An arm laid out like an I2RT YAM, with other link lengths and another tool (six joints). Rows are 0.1 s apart.
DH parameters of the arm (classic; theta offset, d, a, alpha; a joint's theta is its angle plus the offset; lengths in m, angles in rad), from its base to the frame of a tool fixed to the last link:
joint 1: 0 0.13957 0.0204 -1.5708
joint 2: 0 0 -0.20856 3.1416
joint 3: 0.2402 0 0.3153 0
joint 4: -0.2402 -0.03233 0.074 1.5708
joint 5: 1.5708 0.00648 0 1.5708
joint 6: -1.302 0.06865 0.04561 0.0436
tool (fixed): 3.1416 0.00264 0 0
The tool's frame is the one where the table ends.
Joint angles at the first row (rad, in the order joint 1, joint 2, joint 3, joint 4, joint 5, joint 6):
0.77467, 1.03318, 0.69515, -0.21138, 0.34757, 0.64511
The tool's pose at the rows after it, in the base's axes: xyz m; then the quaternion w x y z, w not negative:
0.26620 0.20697 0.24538 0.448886 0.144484 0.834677 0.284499
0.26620 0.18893 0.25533 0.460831 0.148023 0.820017 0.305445
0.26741 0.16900 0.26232 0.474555 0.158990 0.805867 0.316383
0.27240 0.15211 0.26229 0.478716 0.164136 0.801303 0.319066
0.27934 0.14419 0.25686 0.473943 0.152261 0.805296 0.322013
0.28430 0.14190 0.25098 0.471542 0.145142 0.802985 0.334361
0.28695 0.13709 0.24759 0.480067 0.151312 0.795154 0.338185
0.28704 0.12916 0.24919 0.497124 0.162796 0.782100 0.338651
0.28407 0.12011 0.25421 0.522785 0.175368 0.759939 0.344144
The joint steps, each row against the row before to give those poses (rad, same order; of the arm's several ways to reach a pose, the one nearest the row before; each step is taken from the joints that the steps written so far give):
-0.04056, -0.09198, -0.05328, 0.00111, -0.01478, -0.01336
-0.05180, -0.10223, -0.05028, 0.00972, -0.05154, -0.01799
-0.05977, -0.09035, -0.04466, 0.00237, -0.03845, -0.01064
-0.06584, -0.05165, -0.03189, -0.00273, -0.05336, -0.01794
-0.05083, -0.00769, -0.02003, 0.01118, -0.06955, -0.03394
-0.02532, 0.00622, -0.02035, 0.04053, -0.04969, -0.00856
-0.01810, -0.00399, -0.02238, 0.04095, -0.00530, 0.00327
-0.01935, -0.02706, -0.02413, 0.03231, 0.01324, 0.00440
-0.01713, -0.05172, -0.03612, 0.04570, 0.02033, 0.00781

